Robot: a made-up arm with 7 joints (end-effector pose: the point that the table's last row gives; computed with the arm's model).
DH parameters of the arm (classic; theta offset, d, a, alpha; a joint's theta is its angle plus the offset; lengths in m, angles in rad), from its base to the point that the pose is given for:
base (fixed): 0 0 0 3.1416
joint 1: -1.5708 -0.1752 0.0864 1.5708
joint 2: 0 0.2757 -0.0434 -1.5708
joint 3: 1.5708 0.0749 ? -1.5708
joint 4: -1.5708 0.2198 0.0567 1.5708
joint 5: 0 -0.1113 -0.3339 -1.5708
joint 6: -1.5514 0 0.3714 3.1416
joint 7: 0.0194 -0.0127 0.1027 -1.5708
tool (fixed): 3.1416 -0.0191 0 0
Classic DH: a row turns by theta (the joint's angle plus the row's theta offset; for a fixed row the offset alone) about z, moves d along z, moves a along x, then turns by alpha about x.
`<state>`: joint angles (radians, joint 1 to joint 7).
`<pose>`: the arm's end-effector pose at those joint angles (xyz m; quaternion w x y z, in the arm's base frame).
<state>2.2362 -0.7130 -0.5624 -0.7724 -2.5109 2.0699 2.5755</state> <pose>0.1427 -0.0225 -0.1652 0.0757 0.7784 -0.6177 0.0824</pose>
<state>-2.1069 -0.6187 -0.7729 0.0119 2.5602 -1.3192 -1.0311</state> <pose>-0.2319 -0.6528 -0.3820 0.3896 -0.1141 -0.8020 0.4381</pose>
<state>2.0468 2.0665 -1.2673 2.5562 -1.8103 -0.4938 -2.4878</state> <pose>-0.1247 -0.3778 0.1787 0.1999 0.4235 -0.7283 -0.5003</pose>
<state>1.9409 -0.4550 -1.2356 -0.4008 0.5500 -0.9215 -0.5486</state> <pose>0.0260 0.3884 0.6012 0.8970 -0.1304 0.2224 -0.3591</pose>
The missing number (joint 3, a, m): 0.0234
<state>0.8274 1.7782 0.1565 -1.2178 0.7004 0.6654 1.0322</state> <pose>0.0120 0.4636 0.3194 0.0084 -0.4219 0.7369 -0.5281</pose>
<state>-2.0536 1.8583 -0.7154 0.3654 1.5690 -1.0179 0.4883</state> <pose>0.4466 -0.5269 -0.0772 0.3271 -0.3629 -0.8575 -0.1611</pose>
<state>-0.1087 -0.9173 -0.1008 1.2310 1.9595 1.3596 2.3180</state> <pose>-0.1941 0.0383 -0.0700 0.7301 -0.0891 0.2245 -0.6392</pose>
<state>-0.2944 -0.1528 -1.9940 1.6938 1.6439 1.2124 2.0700</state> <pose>-0.2089 0.1575 0.0303 0.8877 0.2346 -0.3078 0.2495</pose>
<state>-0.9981 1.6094 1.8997 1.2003 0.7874 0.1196 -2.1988</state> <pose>-0.0659 -0.3139 0.0708 0.7239 0.6073 0.3262 -0.0261</pose>
